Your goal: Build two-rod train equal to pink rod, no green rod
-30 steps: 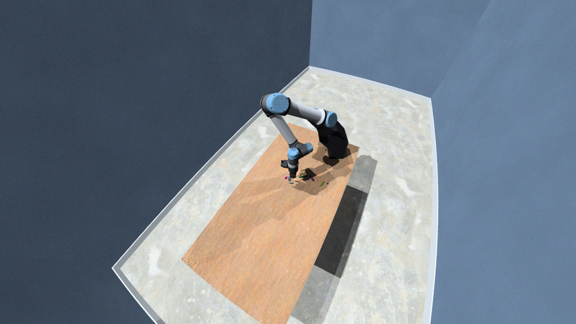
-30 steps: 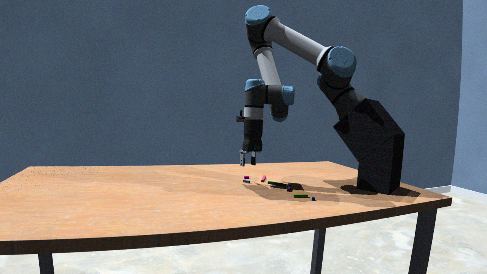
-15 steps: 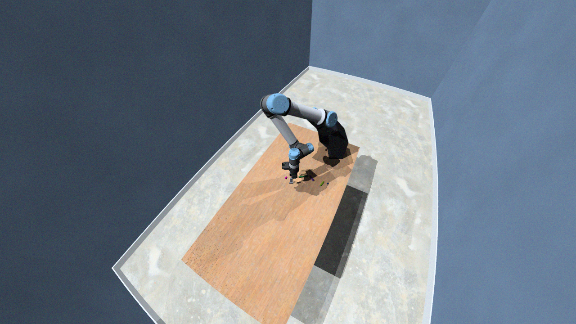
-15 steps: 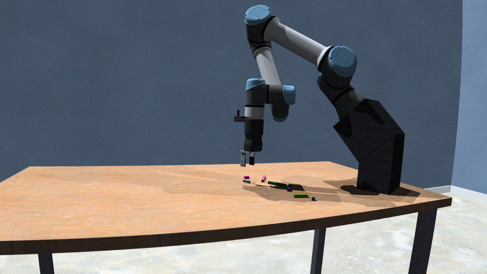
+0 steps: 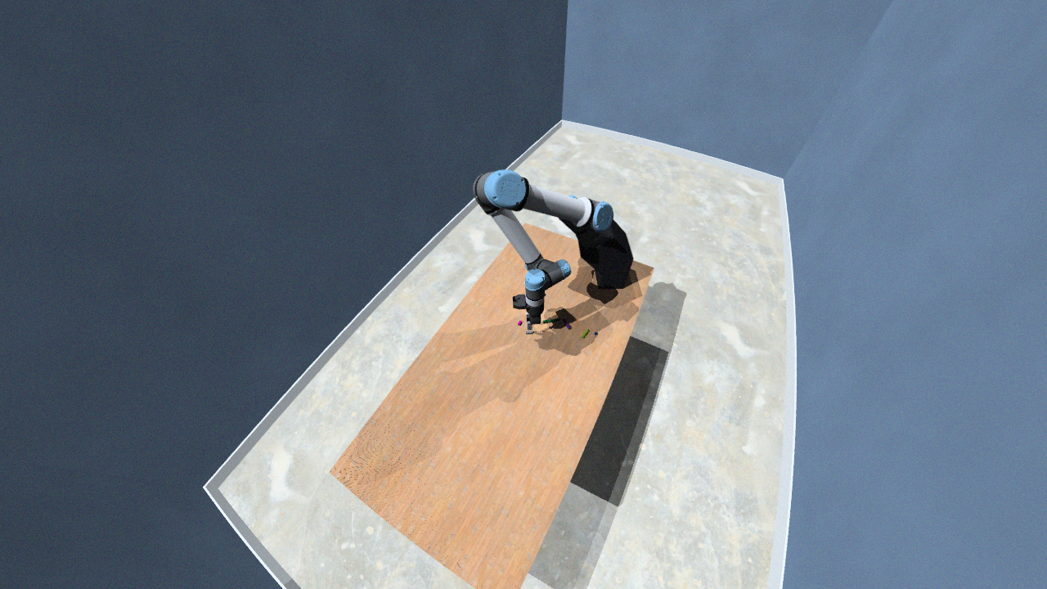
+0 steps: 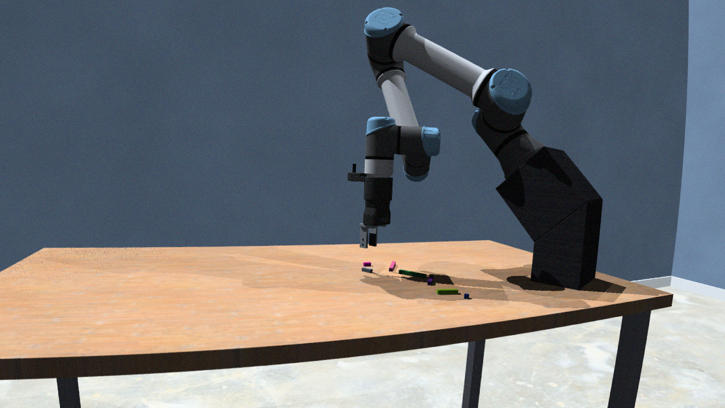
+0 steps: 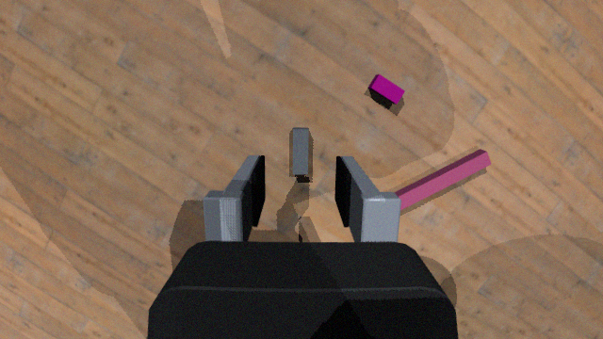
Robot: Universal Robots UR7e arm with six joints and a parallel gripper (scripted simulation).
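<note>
My gripper is now 80 mm above the grey rod. Round my hand: magenta rod: 80 mm below, 60 mm to the right, 40 mm behind; then green rod: 90 mm behind, 80 mm to the left, 80 mm below; then pink rod: 90 mm behind, 80 mm below, 10 mm to the right.
</note>
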